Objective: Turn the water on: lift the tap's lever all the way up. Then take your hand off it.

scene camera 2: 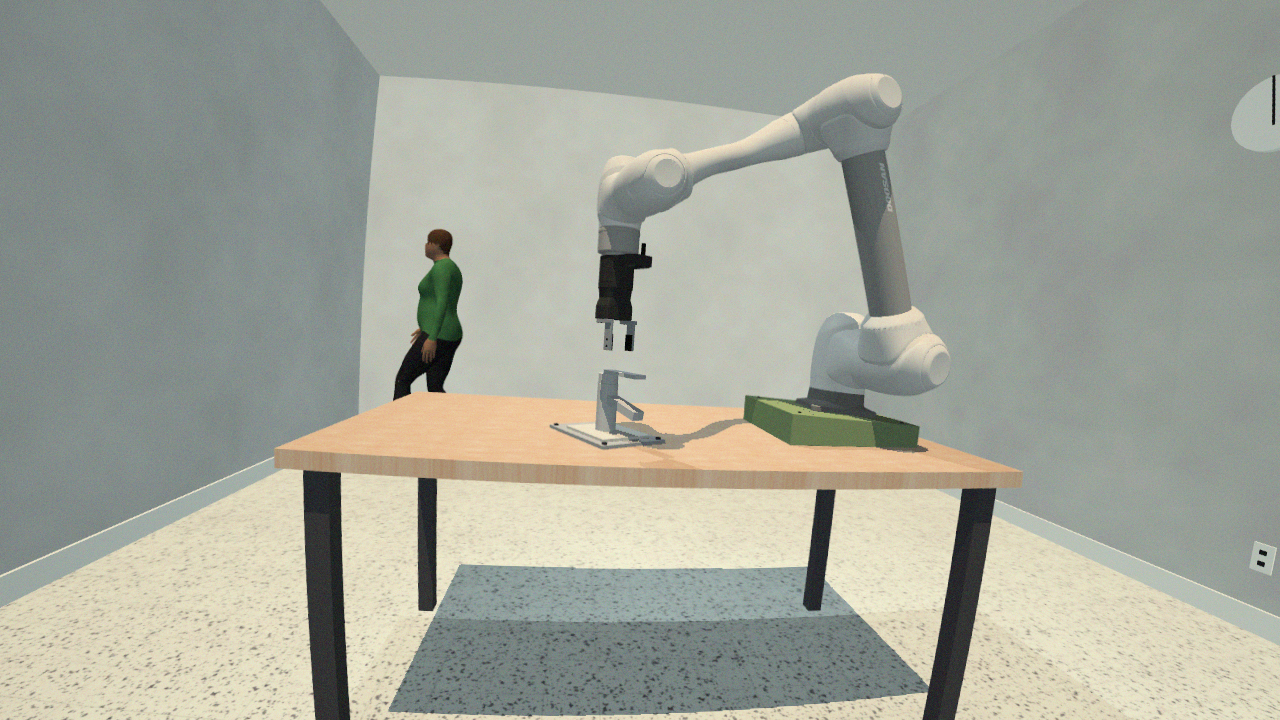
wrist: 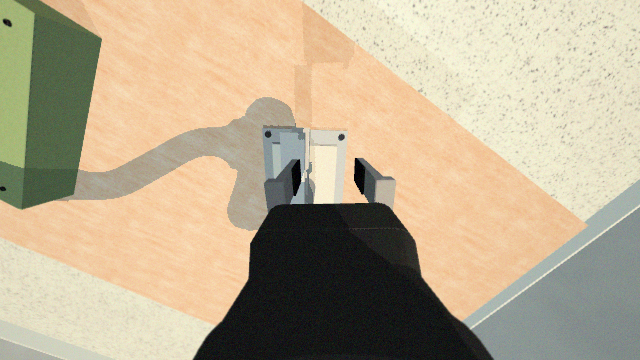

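Where they show: gripper, between the fingertips: [scene camera 2: 618, 350] [wrist: 327, 169]; arm's base, origin of its link: [scene camera 2: 833, 410].
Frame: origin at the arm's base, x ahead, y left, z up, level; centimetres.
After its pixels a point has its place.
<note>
The grey tap [scene camera 2: 605, 404] @[y 26.3, x 62.5, z 1.2 cm] stands upright on its pale base plate [scene camera 2: 580, 431] [wrist: 330, 134] @[y 35.8, x 59.2, z -5.7 cm] on the table. In the scene view its lever [scene camera 2: 630, 375] @[y 33.1, x 56.8, z 8.9 cm] lies across the top of the post, close to level, pointing right, above the shorter spout [scene camera 2: 629, 410] @[y 33.2, x 56.6, z 1.3 cm]. My gripper [scene camera 2: 619, 336] @[y 33.7, x 59.7, z 14.1 cm] [wrist: 327, 169] @[y 33.7, x 59.7, z 14.1 cm] is open and empty, pointing down. It hangs a little above the lever, with a gap between fingertips and lever. In the wrist view the base plate shows between and behind the fingers; the gripper body hides its near part, and the lever is hard to make out there.
The wooden table [scene camera 2: 483, 434] @[y 33.5, x 88.6, z -6.4 cm] [wrist: 450, 200] @[y 43.0, x 89.5, z -6.4 cm] carries the green robot base block [scene camera 2: 832, 429] @[y 19.7, x 7.1, z -2.2 cm] [wrist: 57, 110] @[y 7.2, x 20.0, z -2.1 cm] to the right of the tap in the scene view. A person in a green top [scene camera 2: 440, 300] stands beyond the table at the left. The arm's shadow falls beside the tap.
</note>
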